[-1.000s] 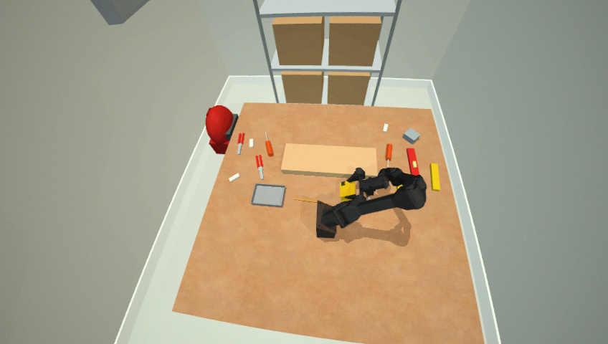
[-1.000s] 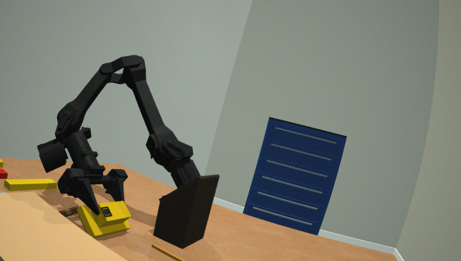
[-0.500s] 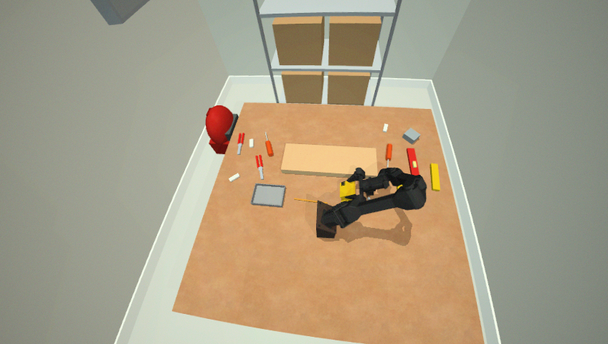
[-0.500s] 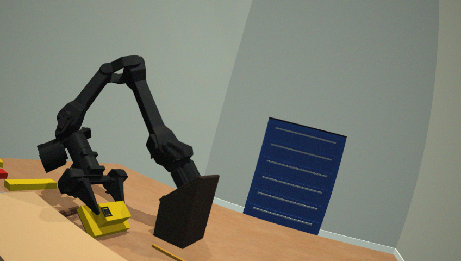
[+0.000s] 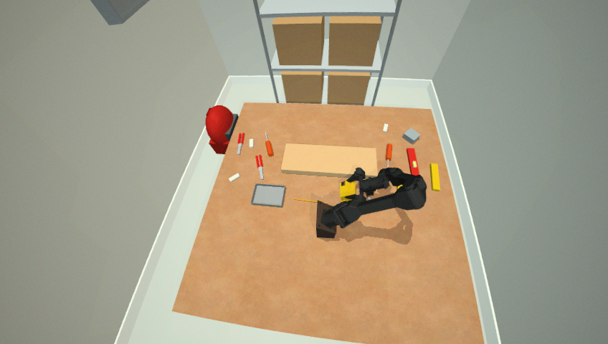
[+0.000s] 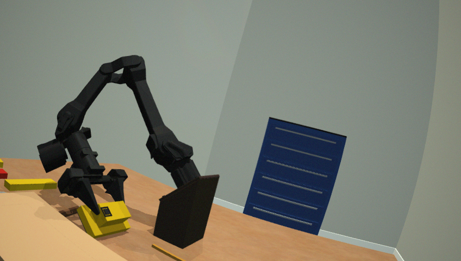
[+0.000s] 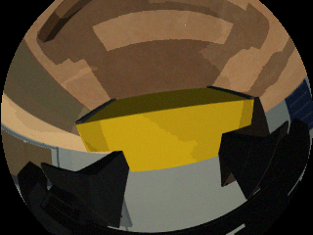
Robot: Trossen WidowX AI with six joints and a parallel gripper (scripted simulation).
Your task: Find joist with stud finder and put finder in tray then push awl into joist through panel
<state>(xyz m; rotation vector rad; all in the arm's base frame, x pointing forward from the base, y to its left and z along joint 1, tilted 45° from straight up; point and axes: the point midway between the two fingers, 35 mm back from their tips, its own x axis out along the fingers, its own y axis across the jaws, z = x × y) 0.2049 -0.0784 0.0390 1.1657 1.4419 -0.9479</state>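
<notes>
The yellow stud finder is 10 mm ahead of my gripper tip. From my gripper tip the other things lie so: red level (350 mm to the right, 250 mm ahead, 40 mm below); then awl (120 mm to the right, 50 mm below, 10 mm ahead); then grey tray (390 mm to the left, 100 mm behind, 40 mm below).
</notes>
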